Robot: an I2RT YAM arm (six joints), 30 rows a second.
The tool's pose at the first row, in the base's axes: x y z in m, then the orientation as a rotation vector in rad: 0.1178, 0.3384, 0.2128, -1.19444, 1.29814, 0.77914
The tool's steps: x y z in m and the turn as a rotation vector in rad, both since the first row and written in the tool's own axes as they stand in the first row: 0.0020, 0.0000, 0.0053, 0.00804, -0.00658, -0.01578; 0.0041, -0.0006, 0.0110, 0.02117, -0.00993, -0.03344; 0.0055, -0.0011, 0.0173, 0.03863, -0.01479, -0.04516; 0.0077, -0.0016, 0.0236, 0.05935, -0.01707, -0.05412; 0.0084, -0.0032, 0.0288, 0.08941, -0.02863, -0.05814; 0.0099, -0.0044, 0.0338, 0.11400, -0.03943, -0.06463; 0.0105, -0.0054, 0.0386, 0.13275, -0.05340, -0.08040; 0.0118, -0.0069, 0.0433, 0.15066, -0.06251, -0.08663; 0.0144, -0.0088, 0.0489, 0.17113, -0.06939, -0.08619; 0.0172, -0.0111, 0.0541, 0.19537, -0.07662, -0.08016; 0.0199, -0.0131, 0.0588, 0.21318, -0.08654, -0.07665; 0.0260, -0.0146, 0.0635, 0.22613, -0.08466, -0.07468
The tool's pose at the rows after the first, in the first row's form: 0.1197, 0.3431, 0.2102, -1.19347, 1.28393, 0.76520; 0.1223, 0.3479, 0.2075, -1.19112, 1.27230, 0.74458; 0.1248, 0.3535, 0.2055, -1.18117, 1.26457, 0.72593; 0.1275, 0.3589, 0.2026, -1.16842, 1.26154, 0.70564; 0.1307, 0.3633, 0.2016, -1.14068, 1.25650, 0.68689; 0.1335, 0.3674, 0.1998, -1.11907, 1.24896, 0.66998; 0.1359, 0.3716, 0.1988, -1.10553, 1.23113, 0.65234; 0.1390, 0.3754, 0.1972, -1.08999, 1.22351, 0.63965; 0.1428, 0.3798, 0.1944, -1.06997, 1.22270, 0.62872; 0.1470, 0.3836, 0.1915, -1.04378, 1.22607, 0.61917; 0.1507, 0.3870, 0.1887, -1.02272, 1.22413, 0.61378; 0.1545, 0.3899, 0.1825, -1.01232, 1.22954, 0.60493
